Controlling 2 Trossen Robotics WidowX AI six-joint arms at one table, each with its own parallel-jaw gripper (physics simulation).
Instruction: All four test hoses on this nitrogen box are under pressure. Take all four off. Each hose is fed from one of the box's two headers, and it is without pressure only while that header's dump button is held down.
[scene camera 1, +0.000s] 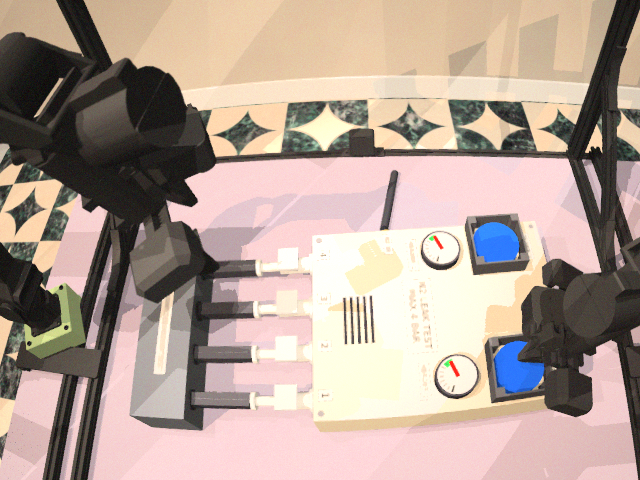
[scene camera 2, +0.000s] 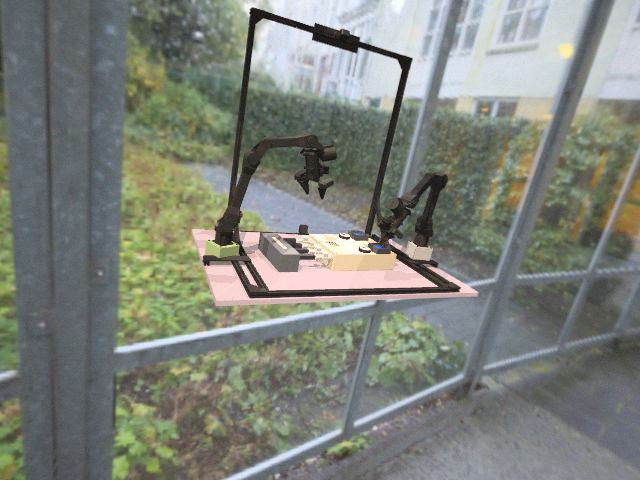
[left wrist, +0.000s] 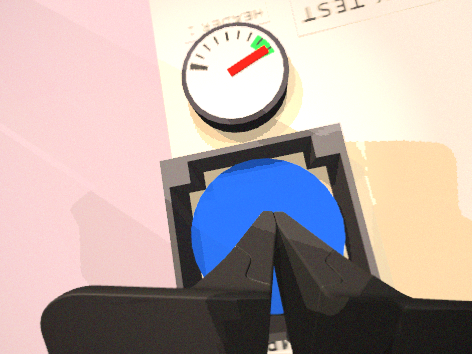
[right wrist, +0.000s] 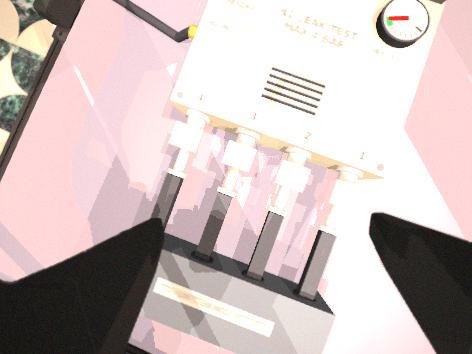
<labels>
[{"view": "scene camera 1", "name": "left gripper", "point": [519, 358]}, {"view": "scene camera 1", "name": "right gripper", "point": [204, 234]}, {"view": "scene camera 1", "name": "blue dump buttons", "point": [515, 376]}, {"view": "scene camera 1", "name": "hose 2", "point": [256, 353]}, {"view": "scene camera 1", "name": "hose 3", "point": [258, 309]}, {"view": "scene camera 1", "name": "hose 4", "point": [261, 267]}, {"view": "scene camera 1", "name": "hose 1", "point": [255, 400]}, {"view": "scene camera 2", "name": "right gripper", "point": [314, 196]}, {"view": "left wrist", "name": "left gripper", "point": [271, 221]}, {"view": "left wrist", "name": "blue dump buttons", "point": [230, 204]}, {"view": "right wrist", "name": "right gripper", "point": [265, 225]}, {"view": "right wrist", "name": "hose 2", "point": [283, 193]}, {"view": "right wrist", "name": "hose 3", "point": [233, 173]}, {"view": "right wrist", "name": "hose 4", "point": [179, 166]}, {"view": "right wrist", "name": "hose 1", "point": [332, 218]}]
</labels>
